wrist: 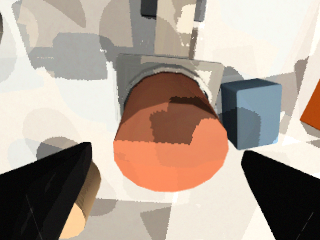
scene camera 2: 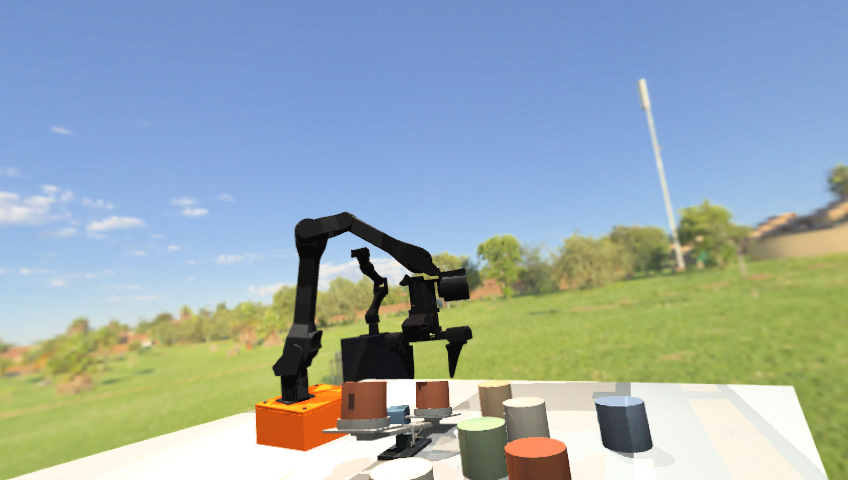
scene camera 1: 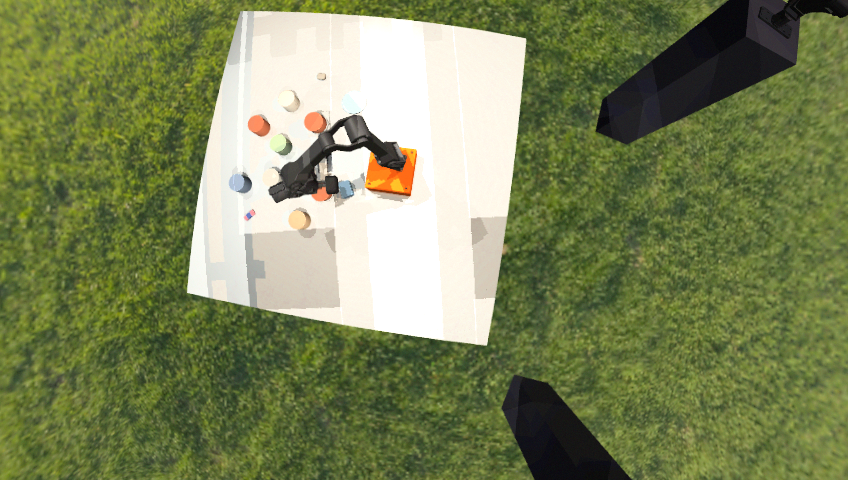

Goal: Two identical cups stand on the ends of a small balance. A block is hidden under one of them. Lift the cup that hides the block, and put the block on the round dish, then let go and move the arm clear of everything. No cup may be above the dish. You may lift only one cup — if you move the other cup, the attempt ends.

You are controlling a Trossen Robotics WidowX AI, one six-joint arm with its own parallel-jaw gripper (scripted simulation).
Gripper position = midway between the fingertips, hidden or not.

My gripper [scene camera 2: 431,378] is open, with nothing in its grasp. I also see a tan cup [scene camera 2: 492,395] and a small balance [scene camera 2: 364,429].
The tan cup is seen too in the wrist view [wrist: 80,211]. My gripper shows as well in the wrist view [wrist: 169,154].
